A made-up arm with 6 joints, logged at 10 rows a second.
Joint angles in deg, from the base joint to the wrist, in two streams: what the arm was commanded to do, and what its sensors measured. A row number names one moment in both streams.
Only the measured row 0 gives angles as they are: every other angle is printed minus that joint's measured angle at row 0.
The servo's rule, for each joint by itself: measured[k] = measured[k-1] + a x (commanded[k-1-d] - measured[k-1]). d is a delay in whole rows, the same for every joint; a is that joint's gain. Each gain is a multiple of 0.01, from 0.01 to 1. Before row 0 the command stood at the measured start. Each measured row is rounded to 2 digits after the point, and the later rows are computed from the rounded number. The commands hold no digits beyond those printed.
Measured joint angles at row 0: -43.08, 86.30, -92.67, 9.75, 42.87, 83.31
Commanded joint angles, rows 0 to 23: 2.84, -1.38, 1.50, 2.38, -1.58, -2.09; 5.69, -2.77, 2.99, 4.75, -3.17, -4.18; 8.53, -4.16, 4.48, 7.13, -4.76, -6.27; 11.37, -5.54, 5.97, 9.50, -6.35, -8.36; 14.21, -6.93, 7.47, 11.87, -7.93, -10.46; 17.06, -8.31, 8.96, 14.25, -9.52, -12.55; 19.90, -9.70, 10.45, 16.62, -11.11, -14.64; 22.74, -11.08, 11.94, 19.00, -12.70, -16.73; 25.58, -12.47, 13.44, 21.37, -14.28, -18.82; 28.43, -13.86, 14.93, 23.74, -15.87, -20.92; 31.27, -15.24, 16.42, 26.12, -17.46, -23.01; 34.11, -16.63, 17.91, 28.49, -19.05, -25.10; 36.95, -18.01, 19.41, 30.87, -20.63, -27.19; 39.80, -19.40, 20.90, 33.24, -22.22, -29.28; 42.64, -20.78, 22.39, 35.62, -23.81, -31.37; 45.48, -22.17, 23.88, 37.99, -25.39, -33.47; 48.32, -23.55, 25.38, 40.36, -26.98, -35.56; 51.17, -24.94, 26.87, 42.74, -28.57, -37.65; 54.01, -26.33, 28.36, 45.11, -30.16, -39.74; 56.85, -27.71, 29.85, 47.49, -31.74, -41.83; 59.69, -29.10, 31.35, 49.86, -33.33, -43.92; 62.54, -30.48, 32.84, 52.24, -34.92, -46.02; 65.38, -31.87, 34.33, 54.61, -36.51, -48.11; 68.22, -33.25, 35.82, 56.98, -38.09, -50.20
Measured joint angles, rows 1 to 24: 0.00, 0.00, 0.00, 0.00, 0.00, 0.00; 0.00, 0.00, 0.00, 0.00, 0.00, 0.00; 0.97, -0.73, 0.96, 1.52, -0.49, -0.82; 2.57, -1.81, 2.26, 3.59, -1.32, -2.13; 4.60, -3.06, 3.68, 5.86, -2.39, -3.74; 6.90, -4.37, 5.15, 8.19, -3.62, -5.54; 9.39, -5.73, 6.63, 10.55, -4.96, -7.46; 12.00, -7.10, 8.12, 12.92, -6.37, -9.45; 14.69, -8.48, 9.61, 15.29, -7.84, -11.47; 17.43, -9.86, 11.10, 17.66, -9.35, -13.52; 20.20, -11.24, 12.60, 20.03, -10.88, -15.59; 23.00, -12.63, 14.09, 22.40, -12.43, -17.67; 25.81, -14.01, 15.58, 24.78, -13.99, -19.75; 28.63, -15.40, 17.07, 27.15, -15.56, -21.84; 31.46, -16.78, 18.57, 29.53, -17.13, -23.93; 34.30, -18.17, 20.06, 31.90, -18.71, -26.02; 37.14, -19.55, 21.55, 34.28, -20.29, -28.11; 39.98, -20.94, 23.04, 36.65, -21.87, -30.20; 42.82, -22.32, 24.54, 39.02, -23.45, -32.29; 45.66, -23.71, 26.03, 41.40, -25.04, -34.38; 48.50, -25.10, 27.52, 43.77, -26.63, -36.47; 51.34, -26.48, 29.01, 46.15, -28.21, -38.56; 54.18, -27.87, 30.51, 48.52, -29.80, -40.65; 57.02, -29.25, 32.00, 50.90, -31.39, -42.74
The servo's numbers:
d 2
a 0.34 0.53 0.64 0.64 0.31 0.39

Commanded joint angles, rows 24 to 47: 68.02, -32.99, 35.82, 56.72, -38.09, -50.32; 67.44, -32.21, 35.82, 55.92, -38.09, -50.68; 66.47, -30.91, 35.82, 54.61, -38.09, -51.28; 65.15, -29.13, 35.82, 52.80, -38.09, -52.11; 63.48, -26.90, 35.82, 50.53, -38.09, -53.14; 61.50, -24.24, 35.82, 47.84, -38.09, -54.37; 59.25, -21.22, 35.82, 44.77, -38.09, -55.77; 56.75, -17.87, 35.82, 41.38, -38.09, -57.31; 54.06, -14.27, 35.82, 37.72, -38.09, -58.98; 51.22, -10.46, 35.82, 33.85, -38.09, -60.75; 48.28, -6.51, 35.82, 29.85, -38.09, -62.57; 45.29, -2.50, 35.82, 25.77, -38.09, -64.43; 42.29, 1.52, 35.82, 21.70, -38.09, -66.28; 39.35, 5.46, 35.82, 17.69, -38.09, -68.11; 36.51, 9.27, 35.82, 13.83, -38.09, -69.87; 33.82, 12.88, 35.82, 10.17, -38.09, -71.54; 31.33, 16.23, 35.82, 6.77, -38.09, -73.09; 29.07, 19.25, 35.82, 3.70, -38.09, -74.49; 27.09, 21.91, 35.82, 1.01, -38.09, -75.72; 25.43, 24.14, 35.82, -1.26, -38.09, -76.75; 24.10, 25.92, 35.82, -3.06, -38.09, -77.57; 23.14, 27.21, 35.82, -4.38, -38.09, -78.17; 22.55, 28.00, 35.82, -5.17, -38.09, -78.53; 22.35, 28.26, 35.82, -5.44, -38.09, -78.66
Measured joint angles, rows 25 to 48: 59.86, -30.64, 33.49, 53.27, -32.98, -44.83; 62.70, -32.02, 34.98, 55.64, -34.56, -46.92; 64.51, -32.53, 35.52, 56.33, -35.65, -48.25; 65.51, -32.36, 35.71, 56.07, -36.41, -49.20; 65.84, -31.59, 35.78, 55.14, -36.93, -50.01; 65.61, -30.29, 35.81, 53.64, -37.29, -50.83; 64.89, -28.49, 35.82, 51.65, -37.54, -51.73; 63.74, -26.24, 35.82, 49.21, -37.71, -52.76; 62.21, -23.58, 35.82, 46.37, -37.83, -53.93; 60.35, -20.55, 35.82, 43.18, -37.91, -55.25; 58.21, -17.22, 35.82, 39.69, -37.97, -56.70; 55.83, -13.64, 35.82, 35.95, -38.01, -58.28; 53.26, -9.86, 35.82, 32.05, -38.03, -59.95; 50.55, -5.96, 35.82, 28.03, -38.05, -61.70; 47.74, -2.00, 35.82, 23.98, -38.06, -63.49; 44.89, 1.95, 35.82, 19.95, -38.07, -65.29; 42.04, 5.83, 35.82, 16.03, -38.08, -67.08; 39.25, 9.57, 35.82, 12.28, -38.08, -68.82; 36.56, 13.10, 35.82, 8.75, -38.08, -70.49; 34.01, 16.36, 35.82, 5.52, -38.08, -72.05; 31.66, 19.30, 35.82, 2.63, -38.08, -73.48; 29.54, 21.87, 35.82, 0.14, -38.08, -74.76; 27.69, 24.02, 35.82, -1.91, -38.08, -75.86; 26.14, 25.71, 35.82, -3.49, -38.08, -76.76
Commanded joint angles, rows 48 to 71: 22.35, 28.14, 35.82, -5.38, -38.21, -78.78; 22.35, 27.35, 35.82, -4.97, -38.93, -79.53; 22.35, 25.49, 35.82, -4.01, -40.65, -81.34; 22.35, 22.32, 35.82, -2.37, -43.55, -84.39; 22.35, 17.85, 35.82, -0.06, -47.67, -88.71; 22.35, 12.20, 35.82, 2.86, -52.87, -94.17; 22.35, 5.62, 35.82, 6.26, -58.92, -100.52; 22.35, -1.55, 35.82, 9.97, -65.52, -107.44; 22.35, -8.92, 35.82, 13.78, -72.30, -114.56; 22.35, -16.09, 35.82, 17.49, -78.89, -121.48; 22.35, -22.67, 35.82, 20.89, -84.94, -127.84; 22.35, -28.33, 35.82, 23.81, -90.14, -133.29; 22.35, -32.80, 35.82, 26.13, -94.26, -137.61; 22.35, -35.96, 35.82, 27.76, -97.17, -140.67; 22.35, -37.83, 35.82, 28.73, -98.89, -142.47; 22.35, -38.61, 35.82, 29.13, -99.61, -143.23; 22.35, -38.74, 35.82, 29.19, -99.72, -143.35; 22.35, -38.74, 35.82, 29.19, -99.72, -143.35; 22.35, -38.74, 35.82, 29.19, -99.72, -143.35; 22.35, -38.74, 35.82, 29.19, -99.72, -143.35; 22.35, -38.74, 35.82, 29.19, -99.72, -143.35; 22.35, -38.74, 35.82, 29.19, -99.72, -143.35; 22.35, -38.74, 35.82, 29.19, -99.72, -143.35; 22.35, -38.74, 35.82, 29.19, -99.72, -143.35
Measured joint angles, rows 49 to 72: 24.92, 26.92, 35.82, -4.57, -38.08, -77.45; 24.05, 27.63, 35.82, -5.13, -38.08, -77.92; 23.47, 27.90, 35.82, -5.29, -38.12, -78.26; 23.09, 27.61, 35.82, -5.09, -38.37, -78.76; 22.84, 26.49, 35.82, -4.40, -39.08, -79.77; 22.67, 24.28, 35.82, -3.10, -40.47, -81.57; 22.56, 20.87, 35.82, -1.15, -42.70, -84.35; 22.49, 16.27, 35.82, 1.42, -45.85, -88.18; 22.44, 10.63, 35.82, 4.52, -49.90, -92.99; 22.41, 4.17, 35.82, 8.01, -54.74, -98.63; 22.39, -2.77, 35.82, 11.70, -60.18, -104.84; 22.38, -9.83, 35.82, 15.41, -65.98, -111.33; 22.37, -16.64, 35.82, 18.92, -71.86, -117.77; 22.36, -22.84, 35.82, 22.05, -77.53, -123.82; 22.36, -28.12, 35.82, 24.66, -82.72, -129.20; 22.36, -32.28, 35.82, 26.64, -87.20, -133.67; 22.36, -35.22, 35.82, 27.98, -90.82, -137.10; 22.36, -37.02, 35.82, 28.72, -93.54, -139.49; 22.36, -37.93, 35.82, 29.02, -95.46, -141.00; 22.36, -38.36, 35.82, 29.13, -96.78, -141.92; 22.36, -38.56, 35.82, 29.17, -97.69, -142.48; 22.36, -38.66, 35.82, 29.18, -98.32, -142.82; 22.36, -38.70, 35.82, 29.19, -98.75, -143.03; 22.36, -38.72, 35.82, 29.19, -99.05, -143.15
